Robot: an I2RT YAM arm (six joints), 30 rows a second.
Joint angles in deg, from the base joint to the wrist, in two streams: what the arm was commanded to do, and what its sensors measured. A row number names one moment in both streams.
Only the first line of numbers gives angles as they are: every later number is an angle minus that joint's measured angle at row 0.
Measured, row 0:
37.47 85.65 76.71 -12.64 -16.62 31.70
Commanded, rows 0 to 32:
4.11 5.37 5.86 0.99 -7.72 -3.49
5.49 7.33 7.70 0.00 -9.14 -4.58
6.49 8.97 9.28 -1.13 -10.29 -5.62
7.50 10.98 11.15 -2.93 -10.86 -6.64
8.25 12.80 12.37 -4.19 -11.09 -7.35
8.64 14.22 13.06 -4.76 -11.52 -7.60
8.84 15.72 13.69 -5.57 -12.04 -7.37
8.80 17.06 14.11 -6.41 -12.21 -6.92
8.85 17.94 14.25 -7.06 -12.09 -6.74
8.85 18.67 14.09 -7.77 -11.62 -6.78
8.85 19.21 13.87 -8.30 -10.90 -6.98
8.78 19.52 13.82 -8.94 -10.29 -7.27
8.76 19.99 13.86 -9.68 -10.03 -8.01
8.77 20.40 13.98 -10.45 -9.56 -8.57
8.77 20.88 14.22 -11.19 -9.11 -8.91
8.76 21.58 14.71 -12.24 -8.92 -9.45
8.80 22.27 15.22 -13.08 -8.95 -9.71
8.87 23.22 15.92 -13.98 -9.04 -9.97
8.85 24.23 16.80 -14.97 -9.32 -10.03
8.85 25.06 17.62 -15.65 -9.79 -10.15
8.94 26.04 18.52 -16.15 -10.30 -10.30
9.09 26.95 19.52 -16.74 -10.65 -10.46
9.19 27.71 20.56 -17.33 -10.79 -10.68
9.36 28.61 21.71 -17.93 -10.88 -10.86
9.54 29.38 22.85 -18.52 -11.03 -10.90
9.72 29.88 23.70 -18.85 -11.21 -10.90
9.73 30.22 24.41 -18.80 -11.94 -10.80
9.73 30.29 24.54 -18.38 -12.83 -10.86
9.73 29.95 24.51 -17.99 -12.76 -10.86
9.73 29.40 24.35 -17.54 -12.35 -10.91
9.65 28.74 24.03 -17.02 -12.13 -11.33
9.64 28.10 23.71 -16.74 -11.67 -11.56
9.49 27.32 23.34 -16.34 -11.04 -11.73
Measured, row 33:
9.40 30.03 23.01 -16.33 -11.50 -10.49
